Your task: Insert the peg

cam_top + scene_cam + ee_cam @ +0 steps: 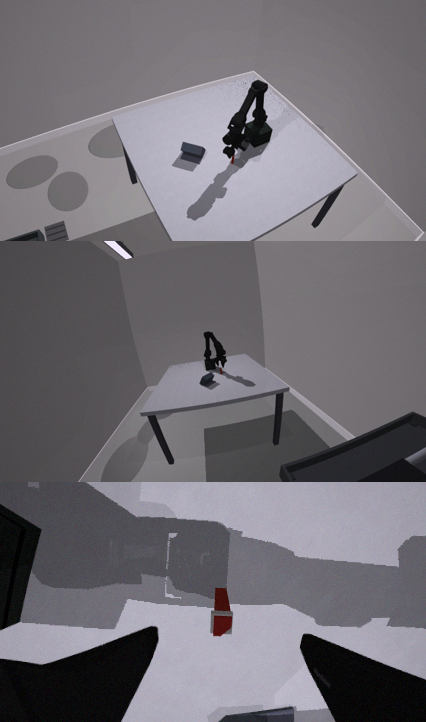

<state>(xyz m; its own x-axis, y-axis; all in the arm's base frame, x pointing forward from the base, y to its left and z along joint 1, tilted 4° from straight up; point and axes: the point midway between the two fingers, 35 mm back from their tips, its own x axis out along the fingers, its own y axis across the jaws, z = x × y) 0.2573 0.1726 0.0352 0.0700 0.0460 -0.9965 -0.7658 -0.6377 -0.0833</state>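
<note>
Right now the peg is 30 mm below my gripper tip. From my gripper tip the other things lie so: panel 200 mm ahead, 150 mm to the right, 50 mm below.
</note>
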